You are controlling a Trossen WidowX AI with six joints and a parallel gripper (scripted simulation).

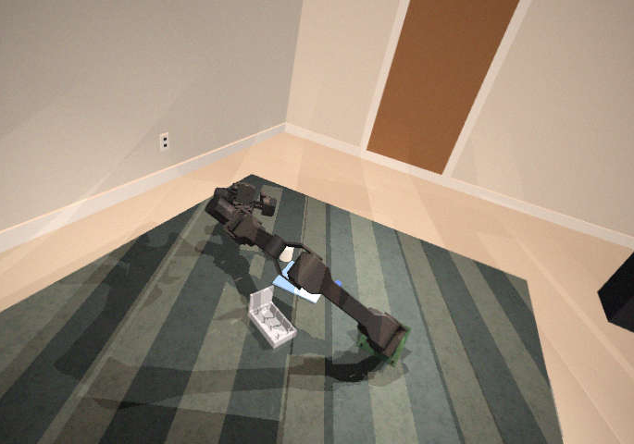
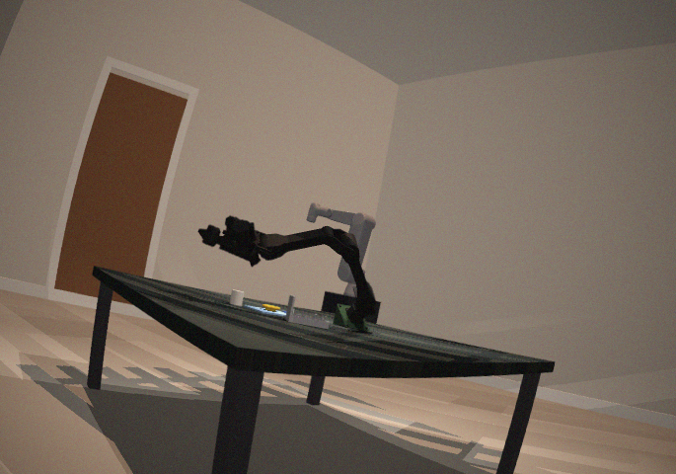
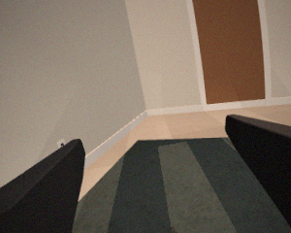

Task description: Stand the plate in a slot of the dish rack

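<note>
The yellow plate is 290 mm behind my gripper tip, 200 mm below it and 30 mm to the left of it. Round my gripper tip: dish rack (300 mm behind, 250 mm to the left, 190 mm below); then light blue mat (280 mm behind, 220 mm below, 50 mm to the left); then white cup (190 mm below, 170 mm behind, 20 mm to the right).
</note>
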